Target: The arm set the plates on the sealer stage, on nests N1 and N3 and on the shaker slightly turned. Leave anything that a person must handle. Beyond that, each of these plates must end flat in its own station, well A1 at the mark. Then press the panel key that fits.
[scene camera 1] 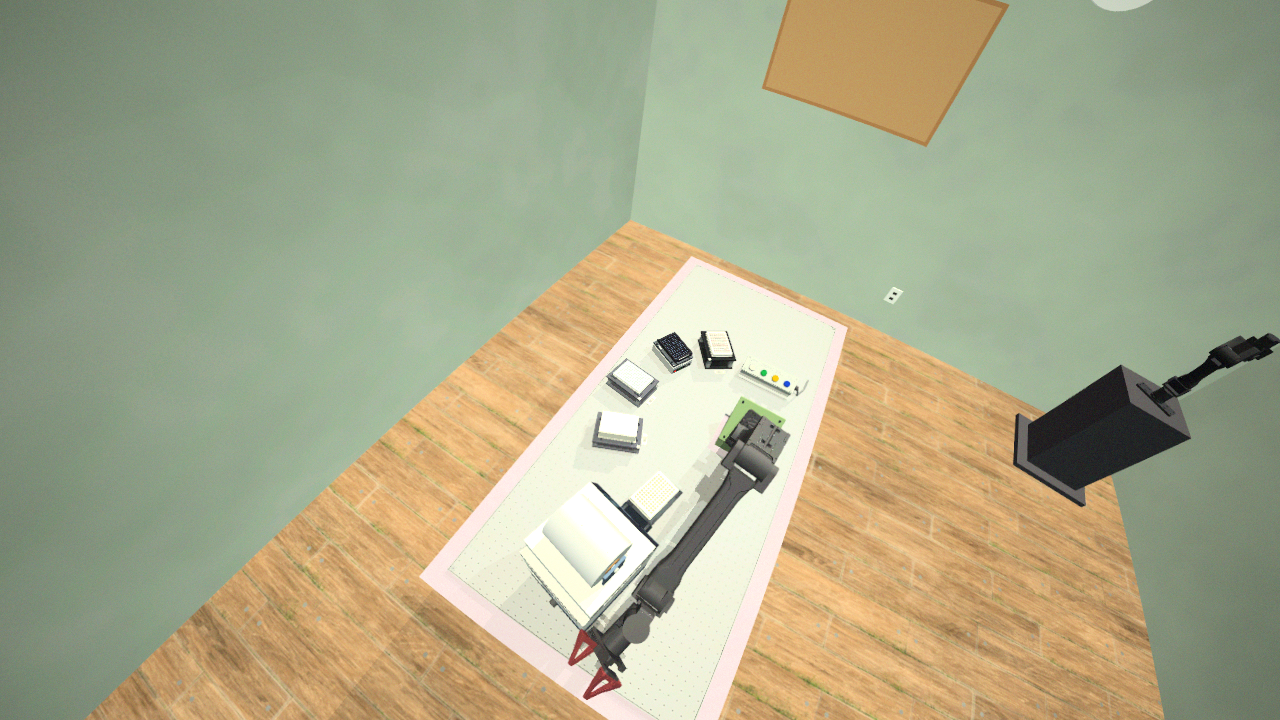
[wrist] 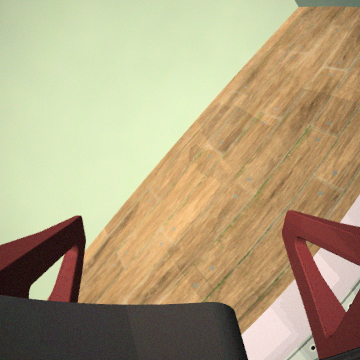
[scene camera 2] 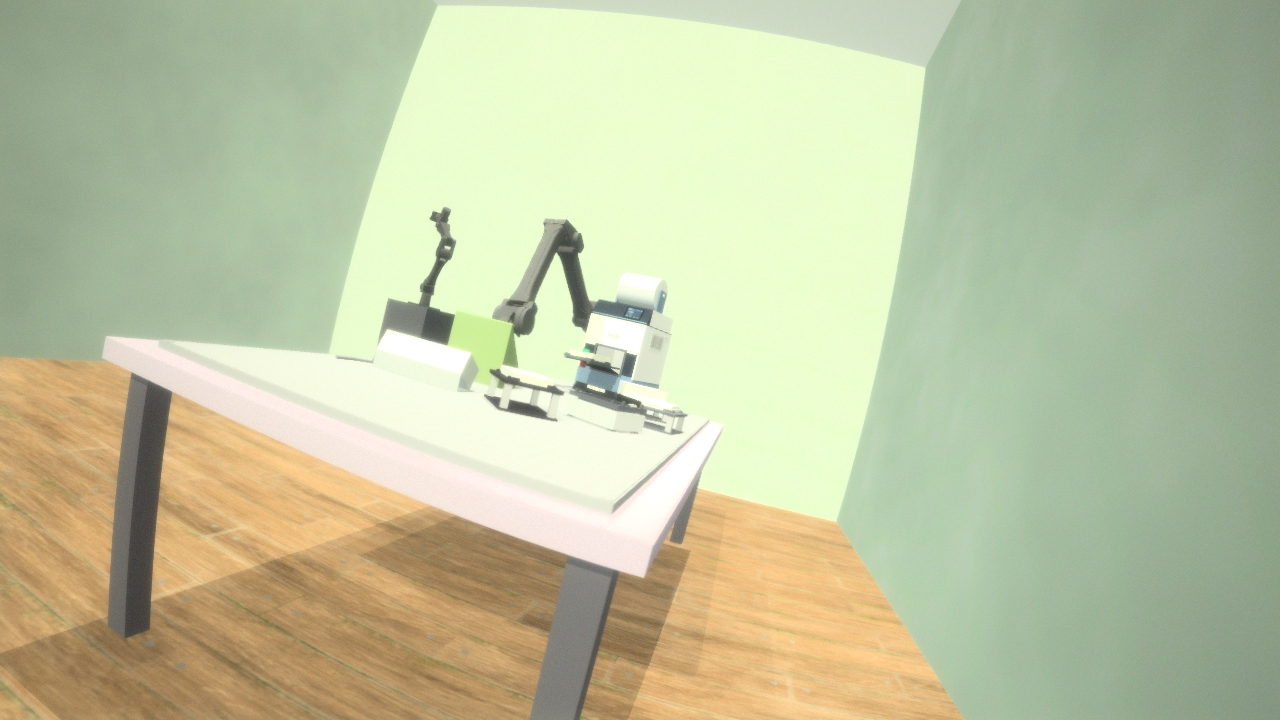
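My open gripper (scene camera 1: 578, 680) (wrist: 187, 226) is empty, beyond the sealer near the table's end; scene camera 2 does not show its fingers. The white sealer (scene camera 1: 586, 541) (scene camera 2: 626, 344) has a pale, dotted plate (scene camera 1: 655, 495) on its stage. A white-topped plate (scene camera 1: 618, 424) sits on one nest, another white plate (scene camera 1: 633, 377) on the nest beyond. A black gridded top (scene camera 1: 673, 348) marks the low white-based unit (scene camera 2: 601, 412), seemingly the shaker. A pale plate (scene camera 1: 716, 343) (scene camera 2: 529, 376) sits on a dark nest. Nest labels, A1 marks and small turns are unreadable. The key panel (scene camera 1: 769, 379) (scene camera 2: 425, 356) has green, orange and blue keys.
The arm stands on a green base plate (scene camera 1: 741, 413) and stretches along the table (scene camera 1: 810, 429) past the sealer's side. A black pedestal (scene camera 1: 1096, 438) with another small dark arm stands apart. A corkboard (scene camera 1: 881, 67) hangs on the wall. The wrist view shows floor and wall.
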